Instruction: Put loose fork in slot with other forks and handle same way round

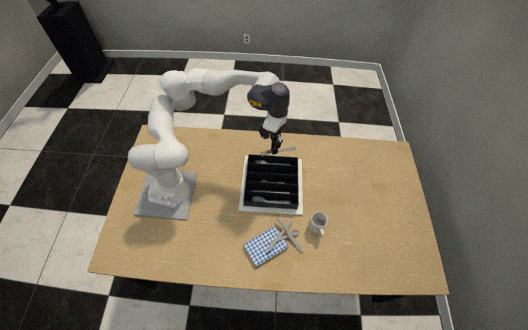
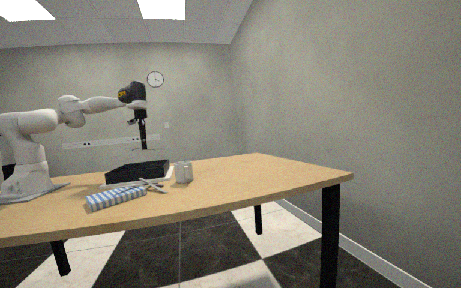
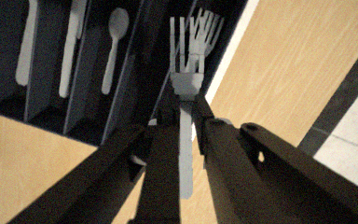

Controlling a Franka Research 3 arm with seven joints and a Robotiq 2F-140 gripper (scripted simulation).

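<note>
Now: hand 140 mm above the tray and 110 mm to the left of it. From my hand the other things lie so: white mug 340 mm to the right, 230 mm ahead, 140 mm below; then spoon 160 mm below, 110 mm to the right, 20 mm behind.
</note>
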